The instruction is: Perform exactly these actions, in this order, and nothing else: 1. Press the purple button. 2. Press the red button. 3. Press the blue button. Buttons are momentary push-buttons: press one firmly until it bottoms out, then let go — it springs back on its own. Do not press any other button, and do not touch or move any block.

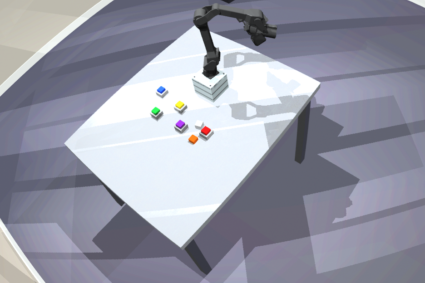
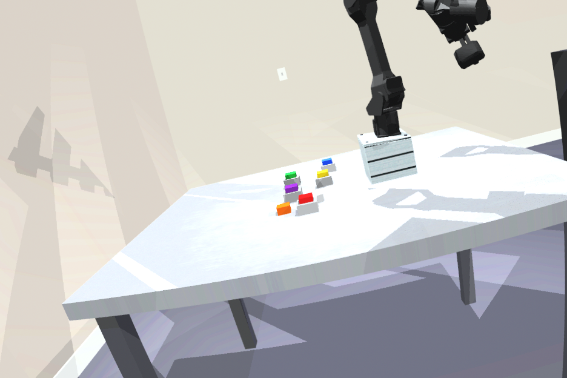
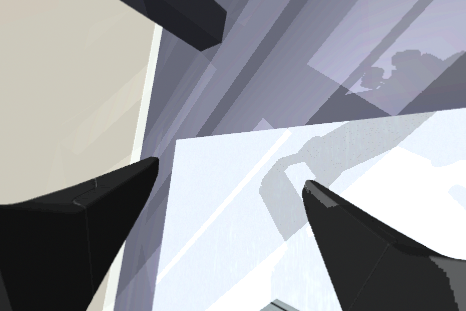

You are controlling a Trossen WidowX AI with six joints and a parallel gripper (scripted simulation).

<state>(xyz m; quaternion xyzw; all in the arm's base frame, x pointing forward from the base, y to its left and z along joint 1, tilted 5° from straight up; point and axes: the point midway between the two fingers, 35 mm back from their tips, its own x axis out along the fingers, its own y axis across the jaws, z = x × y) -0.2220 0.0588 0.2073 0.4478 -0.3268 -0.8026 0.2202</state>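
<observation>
My gripper tip is 530 mm short of the purple button, 250 mm above it and 20 mm to the right of it. From my gripper tip the other things lie so: red button (480 mm ahead, 250 mm below, 140 mm to the left); then small white block (470 mm ahead, 270 mm below, 80 mm to the left); then yellow button (450 mm ahead, 250 mm below, 70 mm to the right).
</observation>
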